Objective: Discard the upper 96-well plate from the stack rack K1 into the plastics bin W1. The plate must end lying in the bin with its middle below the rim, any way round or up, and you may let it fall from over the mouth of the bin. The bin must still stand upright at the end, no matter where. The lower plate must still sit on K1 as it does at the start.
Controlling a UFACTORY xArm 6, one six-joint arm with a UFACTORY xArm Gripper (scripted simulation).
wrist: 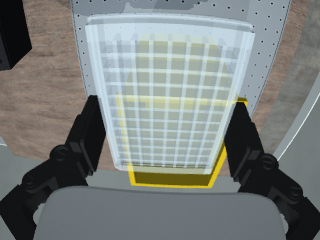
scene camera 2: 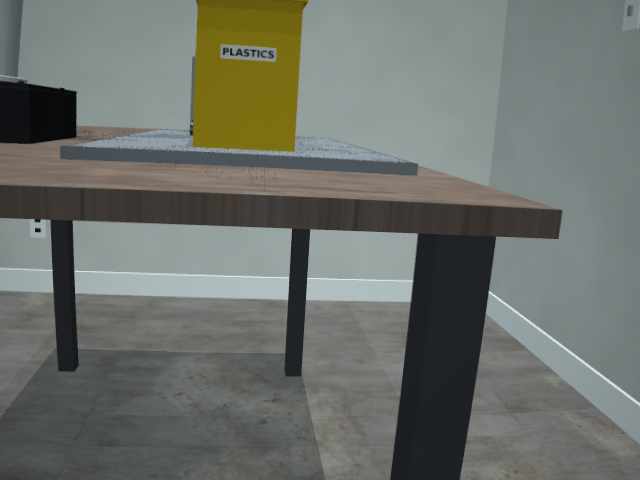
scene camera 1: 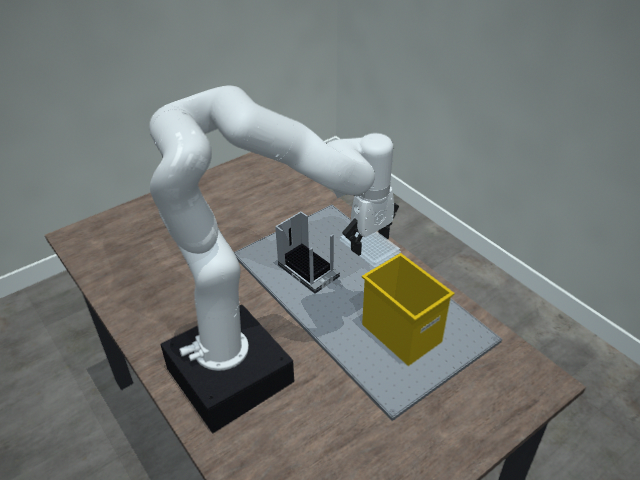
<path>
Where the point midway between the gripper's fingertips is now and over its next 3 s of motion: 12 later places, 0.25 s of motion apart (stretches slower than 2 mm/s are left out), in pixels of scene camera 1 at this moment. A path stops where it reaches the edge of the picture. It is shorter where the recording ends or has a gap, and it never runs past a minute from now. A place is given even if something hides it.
The gripper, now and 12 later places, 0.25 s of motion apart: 369, 244; 377, 249; 385, 254; 392, 258; 399, 263; 406, 268; 409, 270; 409, 270; 408, 272; 408, 275; 408, 275; 408, 276; 408, 276
</path>
